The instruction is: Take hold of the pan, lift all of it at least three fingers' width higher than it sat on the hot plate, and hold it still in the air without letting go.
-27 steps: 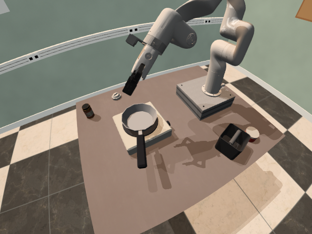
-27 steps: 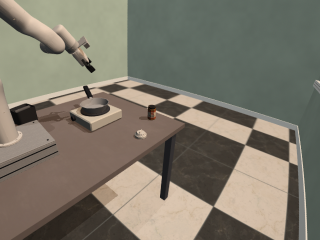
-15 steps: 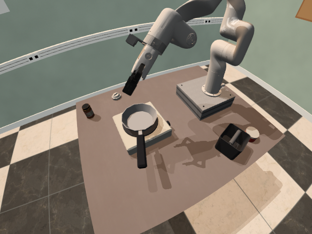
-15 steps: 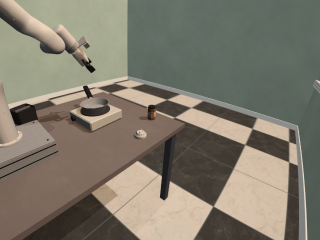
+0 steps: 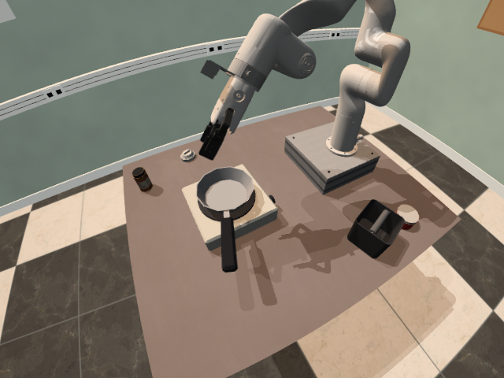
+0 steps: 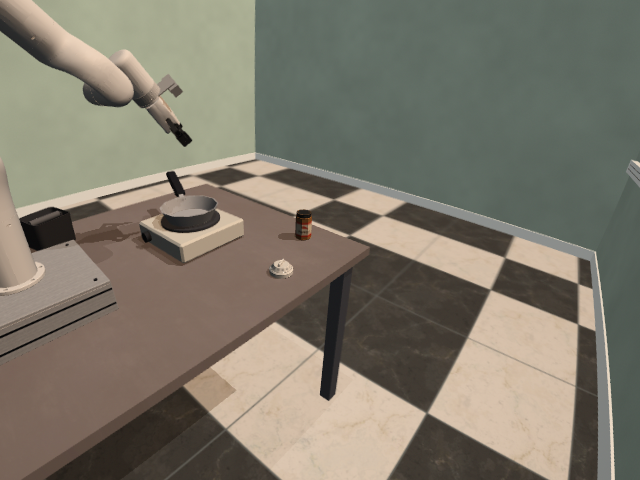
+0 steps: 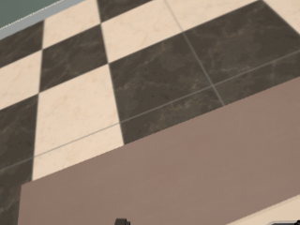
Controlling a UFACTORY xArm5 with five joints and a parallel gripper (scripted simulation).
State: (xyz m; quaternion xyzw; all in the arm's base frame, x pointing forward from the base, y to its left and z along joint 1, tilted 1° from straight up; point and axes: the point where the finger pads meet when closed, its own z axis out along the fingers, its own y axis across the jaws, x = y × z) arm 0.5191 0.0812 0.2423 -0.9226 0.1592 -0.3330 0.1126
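Right now the pan is 22 cm below my hand and 1 cm behind it. Also, from my hand: cream hot plate: 29 cm below, 6 cm to the right, 5 cm behind; then white round thing: 40 cm to the right, 31 cm below, 3 cm ahead.
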